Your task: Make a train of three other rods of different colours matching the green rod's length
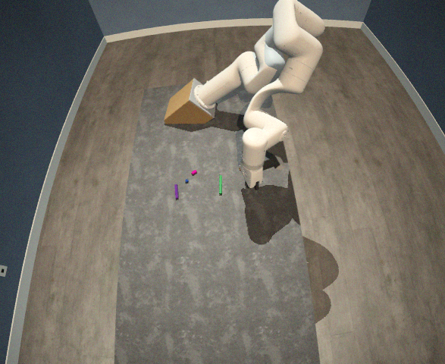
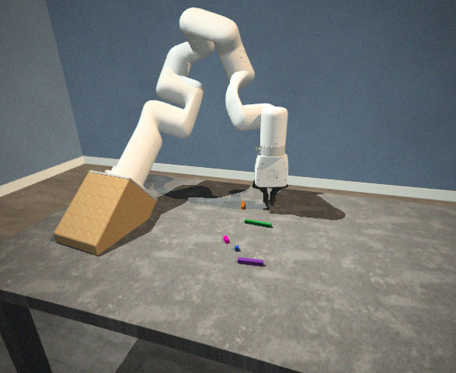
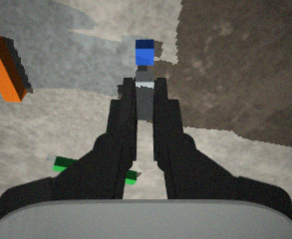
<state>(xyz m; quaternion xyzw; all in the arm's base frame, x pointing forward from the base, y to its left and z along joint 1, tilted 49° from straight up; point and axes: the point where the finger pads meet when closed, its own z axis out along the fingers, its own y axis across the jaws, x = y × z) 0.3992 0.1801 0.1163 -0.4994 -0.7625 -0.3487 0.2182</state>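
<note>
The orange rod lies 8 cm behind my hand, 3 cm below it and 2 cm to the right of it. The rest, counted from my hand: magenta rod: 23 cm to the right, 6 cm behind, 3 cm below; then green rod: 12 cm to the right, 3 cm below; then grey rod: 2 cm below.
</note>
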